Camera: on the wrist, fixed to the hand. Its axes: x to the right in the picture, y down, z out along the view.
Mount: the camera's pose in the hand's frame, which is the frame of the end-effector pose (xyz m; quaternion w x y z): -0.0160 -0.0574 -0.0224 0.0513 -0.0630 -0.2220 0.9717
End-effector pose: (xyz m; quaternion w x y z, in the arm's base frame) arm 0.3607 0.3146 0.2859 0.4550 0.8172 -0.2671 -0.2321
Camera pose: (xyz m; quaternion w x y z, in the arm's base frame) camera 0.3756 0.3643 0.2490 0.2410 -0.2978 -0.8941 0.2320
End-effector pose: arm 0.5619 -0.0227 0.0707 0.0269 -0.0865 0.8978 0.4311
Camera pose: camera 0.5885 -0.0732 0.0425 0.2236 -0.9619 -0.0970 -0.1240
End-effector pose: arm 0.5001 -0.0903 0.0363 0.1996 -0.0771 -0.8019 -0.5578
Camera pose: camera 0.5000 -0.1304 -0.0131 0.3694 -0.9195 0.0246 0.1319
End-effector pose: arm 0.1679 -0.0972 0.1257 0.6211 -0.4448 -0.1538 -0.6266
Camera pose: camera 0.1045 -0.0932 0.1219 0.5786 -0.3505 0.3259 0.6604
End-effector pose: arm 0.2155 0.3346 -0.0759 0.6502 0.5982 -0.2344 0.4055
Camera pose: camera 0.2488 0.3549 -0.1262 0.3750 0.1480 0.7632 -0.5050
